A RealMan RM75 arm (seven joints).
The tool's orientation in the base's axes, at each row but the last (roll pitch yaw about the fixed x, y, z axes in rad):
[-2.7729, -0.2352, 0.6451]
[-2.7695, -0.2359, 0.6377]
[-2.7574, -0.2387, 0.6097]
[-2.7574, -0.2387, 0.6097]
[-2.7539, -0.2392, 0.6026]
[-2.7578, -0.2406, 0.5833]
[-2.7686, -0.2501, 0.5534]
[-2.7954, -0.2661, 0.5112]
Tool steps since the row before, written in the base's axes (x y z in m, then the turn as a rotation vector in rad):
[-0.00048, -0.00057, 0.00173, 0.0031, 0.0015, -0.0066]
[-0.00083, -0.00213, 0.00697, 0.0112, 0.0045, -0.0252]
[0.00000, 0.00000, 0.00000, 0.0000, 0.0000, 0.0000]
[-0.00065, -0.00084, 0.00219, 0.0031, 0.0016, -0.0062]
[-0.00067, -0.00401, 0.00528, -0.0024, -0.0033, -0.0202]
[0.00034, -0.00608, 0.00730, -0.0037, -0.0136, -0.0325]
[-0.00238, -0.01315, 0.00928, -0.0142, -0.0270, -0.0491]
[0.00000, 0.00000, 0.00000, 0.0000, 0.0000, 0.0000]
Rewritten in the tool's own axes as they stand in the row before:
[-0.00030, -0.00051, -0.00179, 0.0017, 0.0032, 0.0065]
[-0.00025, -0.00149, -0.00718, 0.0055, 0.0127, 0.0243]
[0.00000, 0.00000, 0.00000, 0.0000, 0.0000, 0.0000]
[-0.00047, -0.00059, -0.00231, 0.0019, 0.0030, 0.0062]
[-0.00149, 0.00051, -0.00647, -0.0085, 0.0083, 0.0168]
[-0.00124, 0.00195, -0.00922, -0.0180, 0.0195, 0.0234]
[-0.00636, 0.00517, -0.01405, -0.0376, 0.0294, 0.0326]
[0.00000, 0.00000, 0.00000, 0.0000, 0.0000, 0.0000]

